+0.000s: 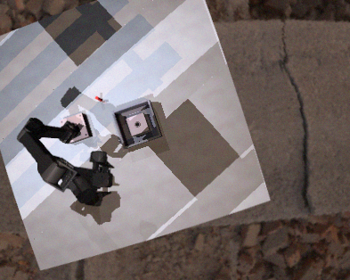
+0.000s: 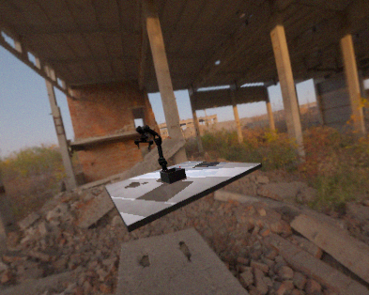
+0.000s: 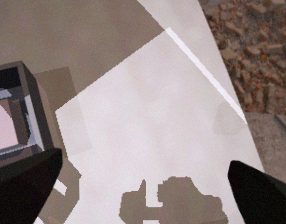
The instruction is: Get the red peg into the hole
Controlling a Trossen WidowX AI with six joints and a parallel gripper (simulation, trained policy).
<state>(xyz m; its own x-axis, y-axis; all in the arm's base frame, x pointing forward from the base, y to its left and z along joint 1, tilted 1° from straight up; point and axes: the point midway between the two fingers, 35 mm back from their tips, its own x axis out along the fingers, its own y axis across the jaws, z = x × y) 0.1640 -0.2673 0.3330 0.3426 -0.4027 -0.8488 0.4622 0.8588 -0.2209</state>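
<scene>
My gripper tip is 10 mm short of the red peg, 380 mm to the right of it and 320 mm above it. Also, from my gripper tip: box: 140 mm ahead, 190 mm to the left, 340 mm below; then pale plate: 140 mm ahead, 190 mm to the left, 320 mm below.
</scene>
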